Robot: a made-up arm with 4 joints.
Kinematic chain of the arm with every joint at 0, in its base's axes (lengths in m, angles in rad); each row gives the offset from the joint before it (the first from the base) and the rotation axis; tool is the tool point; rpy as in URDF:
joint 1: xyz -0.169 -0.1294 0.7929 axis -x
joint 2: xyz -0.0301 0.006 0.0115 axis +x
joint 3: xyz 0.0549 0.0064 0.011 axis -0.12 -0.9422 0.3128
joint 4: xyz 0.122 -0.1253 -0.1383 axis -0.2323 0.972 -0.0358
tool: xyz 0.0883 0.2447 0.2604 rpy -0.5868 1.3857 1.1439
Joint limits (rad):
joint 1: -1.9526..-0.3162
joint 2: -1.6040..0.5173
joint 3: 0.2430..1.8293
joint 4: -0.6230..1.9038
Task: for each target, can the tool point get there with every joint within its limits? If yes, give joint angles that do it. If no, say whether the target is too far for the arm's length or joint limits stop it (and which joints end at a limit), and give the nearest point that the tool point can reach.
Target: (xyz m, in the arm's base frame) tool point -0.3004 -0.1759 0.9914
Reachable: yes | joints -1.6389 -0.6136 1.5480 -0.1790
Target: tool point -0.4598 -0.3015 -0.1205
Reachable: no: too far | nearest point -0.3248 0.0531 0.6646 | short by 0.872 m
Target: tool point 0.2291 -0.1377 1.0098
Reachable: yes | joints -1.1968 0.2615 0.4722 1.0829
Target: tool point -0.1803 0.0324 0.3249
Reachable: no: joint limits stop it (at a limit: joint 1, joint 2, joint 3) | nearest point -0.1870 0.2073 0.5798 | short by 0.309 m
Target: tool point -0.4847 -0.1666 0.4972
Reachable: no: joint limits stop it (at a limit: joint 1, joint 2, joint 3) | nearest point -0.3362 -0.0484 0.7147 | short by 0.289 m
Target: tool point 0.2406 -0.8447 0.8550
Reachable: no: too far | nearest point 0.1014 -0.5567 0.8301 | short by 0.321 m
